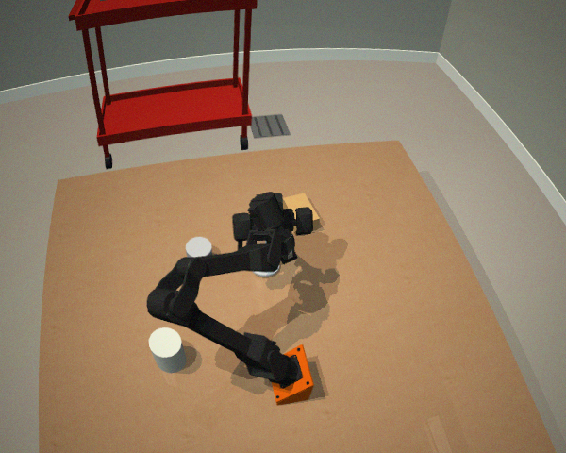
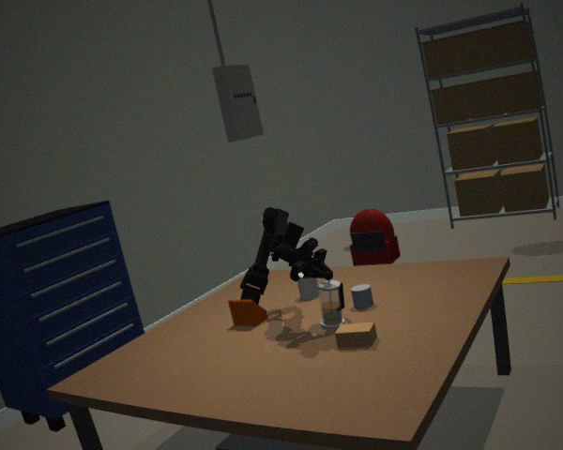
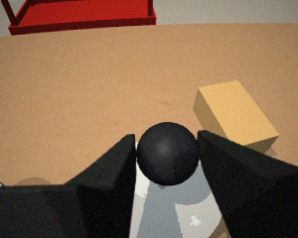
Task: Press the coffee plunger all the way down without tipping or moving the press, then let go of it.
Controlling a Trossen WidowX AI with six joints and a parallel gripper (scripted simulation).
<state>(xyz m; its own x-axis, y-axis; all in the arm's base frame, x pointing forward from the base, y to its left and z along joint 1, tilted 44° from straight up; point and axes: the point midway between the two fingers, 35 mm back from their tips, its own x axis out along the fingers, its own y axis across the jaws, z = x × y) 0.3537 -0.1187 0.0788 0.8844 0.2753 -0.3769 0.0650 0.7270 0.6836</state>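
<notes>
Right now the coffee press is 2 cm behind my gripper tip, 2 cm to the left of it and 9 cm below it. From my gripper tip the other things lie so: tan wooden block (12 cm ahead, 13 cm to the right, 16 cm below).
</notes>
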